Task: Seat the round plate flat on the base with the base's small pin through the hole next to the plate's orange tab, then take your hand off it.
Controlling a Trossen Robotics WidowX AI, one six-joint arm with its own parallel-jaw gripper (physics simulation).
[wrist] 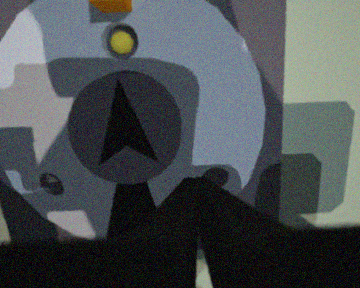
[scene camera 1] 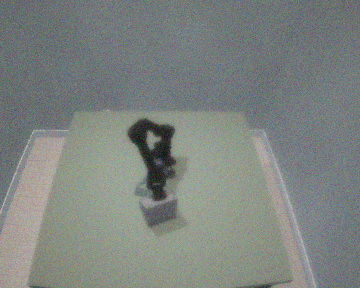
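Seen in the pictures: gripper, fingertip midpoint: (wrist: 194, 187) (scene camera 1: 163, 163); arm's base at its link origin: (scene camera 1: 159, 198).
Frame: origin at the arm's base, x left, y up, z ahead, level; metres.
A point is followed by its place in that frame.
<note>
The round blue-grey plate (wrist: 227, 100) @(x 0.092, y -0.087, z 0.294 m) lies over the purple-grey base (wrist: 272, 45) @(x 0.119, y -0.093, z 0.296 m) in the wrist view. Its orange tab (wrist: 111, 5) @(x 0.093, y -0.077, z 0.244 m) is at the top edge of the view. Just below the tab, the yellow pin (wrist: 122, 43) @(x 0.085, y -0.088, z 0.251 m) shows inside the plate's hole, with a dark ring around it. A dark disc with a black arrow (wrist: 122, 122) @(x 0.064, y -0.078, z 0.267 m) is at the plate's middle. My gripper (wrist: 194, 187) @(x 0.057, y -0.087, z 0.306 m) is shut and empty, its dark fingertips together over the plate's lower part, which they partly hide. Whether the plate sits fully flat, and any gap under the fingertips, I cannot tell.
In the scene view my arm (scene camera 1: 155, 170) @(x 0.039, y 0.134, z 0.064 m) rises from a grey pedestal block (scene camera 1: 159, 212) @(x -0.015, y -0.027, z -0.067 m) on the pale green table top (scene camera 1: 225, 225) @(x -0.359, y -0.117, z -0.013 m) and bends down, covering much of the base area. Shadows fall across the plate and the table right of the base.
</note>
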